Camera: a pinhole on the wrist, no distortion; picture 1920 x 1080 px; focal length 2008.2 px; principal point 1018.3 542.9 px. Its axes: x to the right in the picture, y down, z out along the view. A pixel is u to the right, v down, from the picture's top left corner.
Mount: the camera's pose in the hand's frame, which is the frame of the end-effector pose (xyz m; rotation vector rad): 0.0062 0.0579 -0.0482 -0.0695 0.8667 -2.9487
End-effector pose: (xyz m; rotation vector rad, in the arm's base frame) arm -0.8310 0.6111 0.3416 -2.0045 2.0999 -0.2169
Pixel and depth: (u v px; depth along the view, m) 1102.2 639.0 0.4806
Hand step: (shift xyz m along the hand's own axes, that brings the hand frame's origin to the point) 0.0173 -0.2218 0.3436
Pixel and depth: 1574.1 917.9 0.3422
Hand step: -0.0636 -0.1874 0.2070
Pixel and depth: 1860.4 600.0 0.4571
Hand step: -0.1557 -0.2141 0.3335
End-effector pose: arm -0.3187 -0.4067 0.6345 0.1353 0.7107 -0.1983
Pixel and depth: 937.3 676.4 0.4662
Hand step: 0.0556 -0.2178 0.3263
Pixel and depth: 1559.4 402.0 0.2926
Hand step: -0.0552 -0.0886 0.2107
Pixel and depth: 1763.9 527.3 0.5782
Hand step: -0.1720 -0.2664 0.4453
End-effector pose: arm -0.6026 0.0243 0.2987 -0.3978 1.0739 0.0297
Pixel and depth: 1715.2 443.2 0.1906
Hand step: -0.0483 -0.0419 0.1187
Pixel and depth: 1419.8 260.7 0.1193
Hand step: -0.0110 0.0059 0.0617
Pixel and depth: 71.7 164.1 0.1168
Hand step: 0.0672 0.0177 0.0605
